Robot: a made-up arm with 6 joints. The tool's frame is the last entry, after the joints.
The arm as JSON. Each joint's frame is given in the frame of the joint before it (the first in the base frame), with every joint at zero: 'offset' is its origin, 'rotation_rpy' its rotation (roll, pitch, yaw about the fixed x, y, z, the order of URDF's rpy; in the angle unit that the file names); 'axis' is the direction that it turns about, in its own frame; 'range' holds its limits. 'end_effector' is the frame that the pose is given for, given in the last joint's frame.
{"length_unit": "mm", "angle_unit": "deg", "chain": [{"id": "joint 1", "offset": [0.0, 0.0, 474.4], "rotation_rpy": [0.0, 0.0, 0.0], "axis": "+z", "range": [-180.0, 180.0]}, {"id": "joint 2", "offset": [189.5, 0.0, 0.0], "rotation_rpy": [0.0, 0.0, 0.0], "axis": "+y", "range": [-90.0, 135.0]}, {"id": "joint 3", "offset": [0.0, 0.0, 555.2], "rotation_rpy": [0.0, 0.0, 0.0], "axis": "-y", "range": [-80.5, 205.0]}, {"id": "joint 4", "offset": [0.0, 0.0, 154.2], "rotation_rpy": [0.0, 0.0, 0.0], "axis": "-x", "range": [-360.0, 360.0]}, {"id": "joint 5", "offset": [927.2, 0.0, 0.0], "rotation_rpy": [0.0, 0.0, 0.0], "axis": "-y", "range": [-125.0, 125.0]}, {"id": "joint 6", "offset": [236.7, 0.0, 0.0], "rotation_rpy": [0.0, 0.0, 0.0], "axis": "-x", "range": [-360.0, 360.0]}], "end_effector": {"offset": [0.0, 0.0, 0.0], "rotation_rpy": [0.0, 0.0, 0.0]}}
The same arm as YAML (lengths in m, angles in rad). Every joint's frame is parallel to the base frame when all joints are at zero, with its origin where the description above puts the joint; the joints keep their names.
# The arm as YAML. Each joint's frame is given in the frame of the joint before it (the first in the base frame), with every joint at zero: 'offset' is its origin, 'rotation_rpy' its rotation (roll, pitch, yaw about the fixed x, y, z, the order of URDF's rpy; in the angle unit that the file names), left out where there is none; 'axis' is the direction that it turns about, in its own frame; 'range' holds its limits. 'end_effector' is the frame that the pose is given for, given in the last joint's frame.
length_unit: m
angle_unit: rad
chain:
  - id: joint 1
    offset: [0.0, 0.0, 0.4744]
    axis: "+z"
    range: [-3.1416, 3.1416]
  - id: joint 2
    offset: [0.1895, 0.0, 0.0]
    axis: "+y"
    range: [-1.5708, 2.3562]
  - id: joint 3
    offset: [0.0, 0.0, 0.5552]
    axis: "-y"
    range: [-1.405, 3.5779]
  - id: joint 4
    offset: [0.0, 0.0, 0.1542]
    axis: "-x"
    range: [-6.2832, 6.2832]
  - id: joint 5
    offset: [0.9272, 0.0, 0.0]
    axis: "-y"
    range: [-2.1817, 2.1817]
  - id: joint 6
    offset: [0.2367, 0.0, 0.0]
    axis: "-x"
    range: [-6.2832, 6.2832]
end_effector:
  offset: [0.0, 0.0, 0.0]

